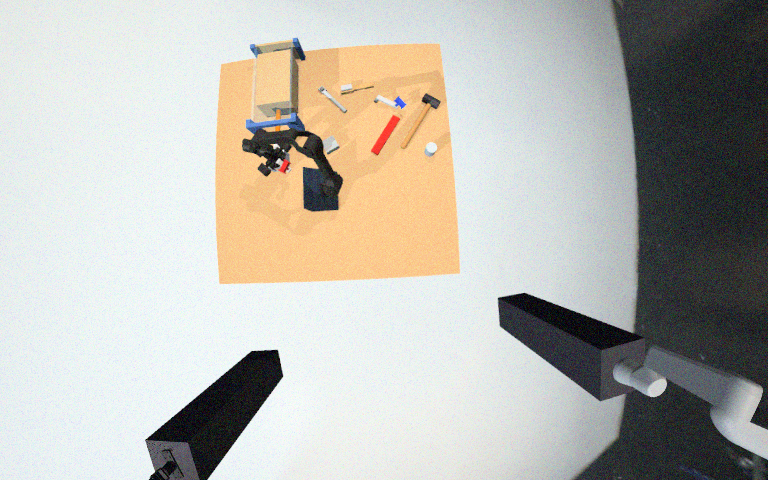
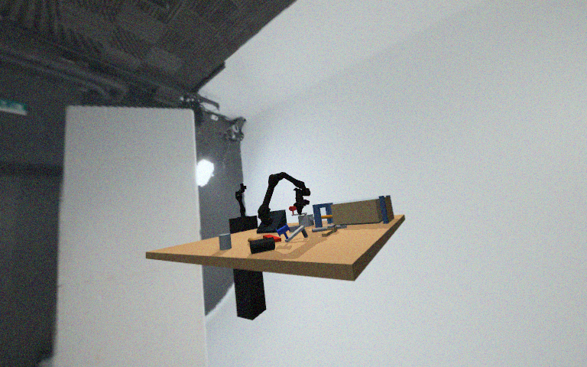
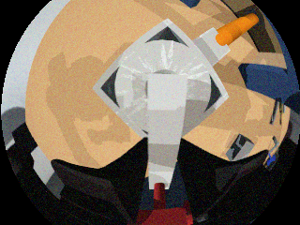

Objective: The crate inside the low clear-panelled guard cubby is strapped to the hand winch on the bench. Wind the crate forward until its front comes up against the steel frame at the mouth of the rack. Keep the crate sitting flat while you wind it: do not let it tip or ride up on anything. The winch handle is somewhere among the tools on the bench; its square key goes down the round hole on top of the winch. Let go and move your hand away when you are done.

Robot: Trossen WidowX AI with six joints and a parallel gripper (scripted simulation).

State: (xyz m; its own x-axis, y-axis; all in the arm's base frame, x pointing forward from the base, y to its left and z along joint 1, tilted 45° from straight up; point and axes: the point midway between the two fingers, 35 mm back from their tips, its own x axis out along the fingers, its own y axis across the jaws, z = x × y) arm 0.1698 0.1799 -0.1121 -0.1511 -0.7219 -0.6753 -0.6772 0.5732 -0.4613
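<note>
My gripper tip is now 2 cm below the winch handle, 1 cm to the left of it and 1 cm past it. Also, from my gripper tip: winch (6 cm below, 2 cm to the left, 2 cm ahead); then red knob (5 cm above, 4 cm to the right, 4 cm behind); then blue steel frame (19 cm ahead, 2 cm to the left, 1 cm above).
</note>
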